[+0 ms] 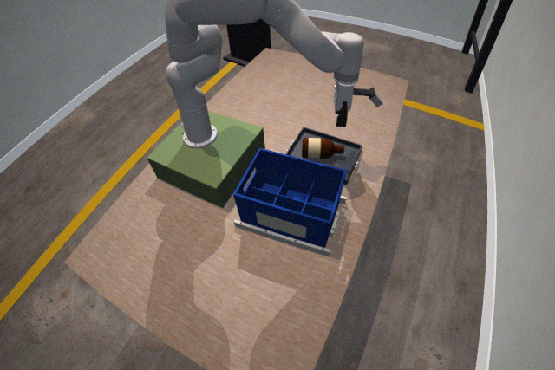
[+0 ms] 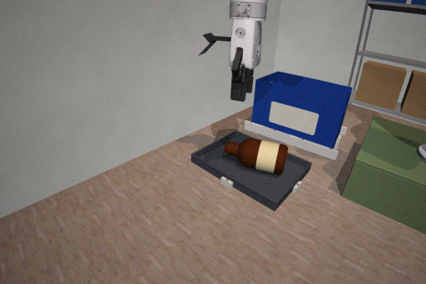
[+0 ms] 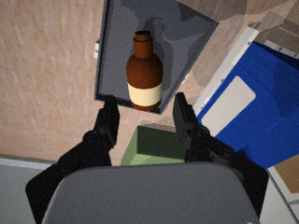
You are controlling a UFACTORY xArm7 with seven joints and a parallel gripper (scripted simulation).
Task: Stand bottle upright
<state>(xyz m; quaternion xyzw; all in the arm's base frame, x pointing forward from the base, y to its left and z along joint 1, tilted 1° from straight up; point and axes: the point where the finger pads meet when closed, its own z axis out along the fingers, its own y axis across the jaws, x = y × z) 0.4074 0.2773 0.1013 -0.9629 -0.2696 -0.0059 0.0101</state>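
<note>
My hand is 40 mm past the brown bottle, 20 mm to the left of it and 160 mm above it. The rest, counted from my hand: dark grey tray (40 mm behind, 20 mm to the right, 190 mm below); then blue crate (10 mm ahead, 300 mm to the right, 120 mm below).
</note>
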